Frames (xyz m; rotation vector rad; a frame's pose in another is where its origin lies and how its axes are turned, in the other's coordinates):
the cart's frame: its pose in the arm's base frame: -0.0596 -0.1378 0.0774 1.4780 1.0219 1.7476
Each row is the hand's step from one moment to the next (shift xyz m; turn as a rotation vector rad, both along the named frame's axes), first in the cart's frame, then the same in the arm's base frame.
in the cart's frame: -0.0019 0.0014 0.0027 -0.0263 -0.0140 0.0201
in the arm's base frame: 0.0030 -0.0019 0.0005 0.0242 -0.0119 -0.0238
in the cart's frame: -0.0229 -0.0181 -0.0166 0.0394 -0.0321 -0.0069
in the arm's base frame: -0.0126 -0.0130 -0.0283 -0.0144 0.0485 -0.0085
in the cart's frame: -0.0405 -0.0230 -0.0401 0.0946 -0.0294 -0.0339
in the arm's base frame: -0.0327 -0.0293 -0.0430 -0.0507 0.0895 0.0195
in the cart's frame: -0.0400 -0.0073 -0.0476 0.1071 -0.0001 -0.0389
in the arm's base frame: -0.0399 -0.0380 -0.0298 -0.0573 0.0845 0.0507
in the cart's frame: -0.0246 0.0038 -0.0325 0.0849 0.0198 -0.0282
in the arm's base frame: -0.0275 -0.0281 -0.0114 -0.0424 0.0573 0.0575
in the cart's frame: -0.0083 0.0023 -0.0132 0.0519 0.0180 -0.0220
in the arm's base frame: -0.0115 -0.0104 -0.0031 -0.0305 0.0313 0.0399
